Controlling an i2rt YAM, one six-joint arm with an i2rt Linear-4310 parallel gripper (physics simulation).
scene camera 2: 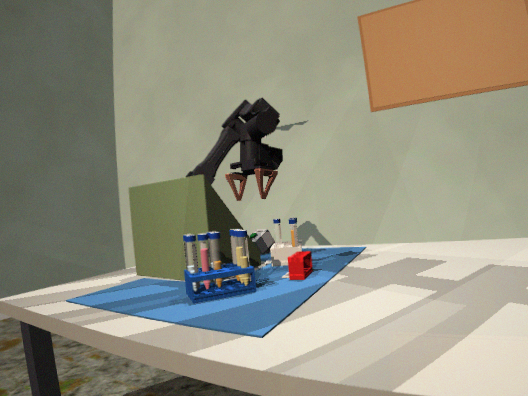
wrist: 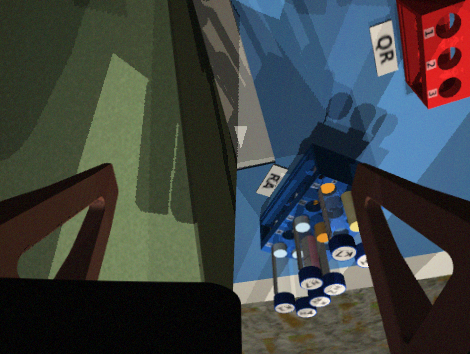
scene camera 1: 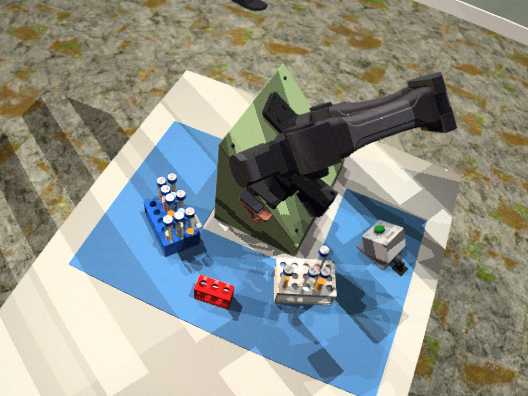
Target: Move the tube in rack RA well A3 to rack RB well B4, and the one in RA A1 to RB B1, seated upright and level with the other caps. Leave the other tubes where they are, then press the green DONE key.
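Places are measured from the arm's base along level axes (x ahead, y left, z up), in millimetres.
Where they show: gripper, fingertip midpoint: (scene camera 2: 250,199) (wrist: 234,176) (scene camera 1: 269,206); arm's base, link origin: (scene camera 2: 176,213).
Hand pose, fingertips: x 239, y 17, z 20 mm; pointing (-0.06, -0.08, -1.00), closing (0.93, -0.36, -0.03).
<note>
Things, the pixels of their top centre, and the offset from my fingertips. "spot": a spot on its surface instead. Level surfaces: height alone.
- blue rack RA, top centre: (wrist: 321,227) (scene camera 2: 217,268) (scene camera 1: 171,216) 138 mm down, 16 mm ahead, 211 mm right
- K7, surface spot: (wrist: 343,248) spot: 63 mm down, 33 mm ahead, 151 mm right
- white rack, top centre: (scene camera 1: 306,276) (scene camera 2: 286,244) 138 mm down, 47 mm ahead, 117 mm left
- green key, surface spot: (scene camera 1: 379,228) spot: 118 mm down, 123 mm back, 244 mm left
- grey box, top centre: (scene camera 1: 389,231) (scene camera 2: 258,229) 104 mm down, 113 mm back, 265 mm left
- red three-hole block, top centre: (wrist: 449,58) (scene camera 1: 214,287) (scene camera 2: 299,254) 138 mm down, 143 mm ahead, 57 mm right
- QR label, surface spot: (wrist: 384,48) spot: 186 mm down, 110 mm ahead, 57 mm right
- blue mat, surface height: 188 mm down
The blue rack RA (scene camera 1: 181,245) (wrist: 332,162) holds several upright blue-capped tubes and also shows in the scene camera 2 view (scene camera 2: 189,286). One cap reads K7 (wrist: 343,248). I cannot tell which tubes stand in A1 and A3. The white rack (scene camera 1: 285,300) (scene camera 2: 286,256) holds several upright capped tubes, one (scene camera 1: 324,250) at its back right; its label does not show. The green key (scene camera 1: 379,228) sits on a grey box (scene camera 1: 384,243). My gripper (scene camera 2: 251,199) (wrist: 234,176) is open and empty, well above the mat, with rack RA beyond its fingers in the wrist view.
A red three-hole block (scene camera 1: 214,291) (scene camera 2: 300,265) (wrist: 440,55) stands between the two racks, beside a QR label (wrist: 384,48). The green wedge-shaped arm mount (scene camera 1: 250,210) (scene camera 2: 167,230) rises behind them and fills the left of the wrist view. The blue mat (scene camera 1: 125,270) lies under the racks.
</note>
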